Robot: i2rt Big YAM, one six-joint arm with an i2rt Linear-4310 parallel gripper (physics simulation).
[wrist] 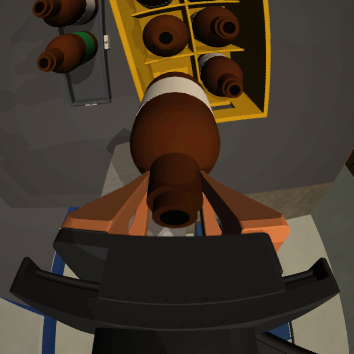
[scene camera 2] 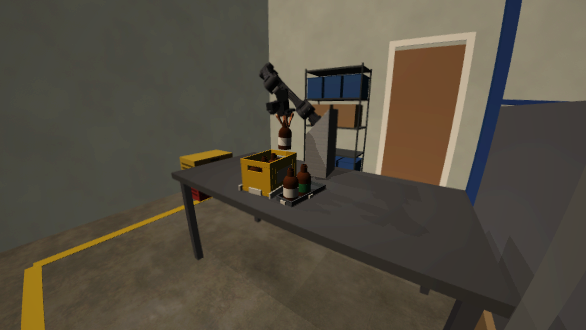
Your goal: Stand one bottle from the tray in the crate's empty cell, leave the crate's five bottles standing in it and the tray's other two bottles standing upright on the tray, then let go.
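Places are measured from the arm's base along level axes (x ahead, y left, z up), in metres.
Pixels of known places: gripper, fingertip midpoint: (wrist: 174,178) (scene camera 2: 286,127); arm's base, origin of the base link: (scene camera 2: 319,125).
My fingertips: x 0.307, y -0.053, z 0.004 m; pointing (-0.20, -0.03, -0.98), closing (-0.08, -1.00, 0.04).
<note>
Ahead of a thing's pixels: the offset from my fingertips to its top centre. "spot": to the spot under its first point. Level surfaces: height alone.
My gripper (scene camera 2: 285,121) (wrist: 174,178) is shut on a brown bottle with a white label @[0.006 m ahead, 0.003 m right, 0.035 m up] (scene camera 2: 284,138) (wrist: 175,125). It holds the bottle upright by the neck, above the back part of the yellow crate @[0.089 m ahead, 0.043 m right, 0.150 m down] (scene camera 2: 256,176) (wrist: 267,65) in the scene view. In the wrist view, brown bottles @[0.080 m ahead, 0.003 m right, 0.162 m down] (wrist: 166,36) @[0.093 m ahead, 0.083 m right, 0.162 m down] (wrist: 216,26) @[0.002 m ahead, 0.095 m right, 0.162 m down] (wrist: 221,75) stand in crate cells; the top row is cut off. The empty cell @[spot: 0.005 m ahead, 0.008 m right, 0.317 m down] (wrist: 171,66) is partly hidden behind the held bottle. A white-labelled bottle @[0.176 m ahead, 0.159 m left, 0.165 m down] (scene camera 2: 290,185) (wrist: 65,10) and a green-labelled bottle @[0.090 m ahead, 0.176 m left, 0.165 m down] (scene camera 2: 303,181) (wrist: 70,52) stand on the dark tray @[spot: 0.045 m ahead, 0.228 m left, 0.312 m down] (scene camera 2: 316,191) (wrist: 87,95).
The crate and tray stand side by side on the dark table @[0.325 m down] (scene camera 2: 375,210). Pale guide pieces @[spot: 0.236 m ahead, 0.021 m right, 0.308 m down] (scene camera 2: 255,191) sit at the crate's foot. The arm's grey pedestal (scene camera 2: 318,150) stands behind them. A shelf rack (scene camera 2: 369,107) and a yellow cabinet (scene camera 2: 210,156) stand beyond the table.
</note>
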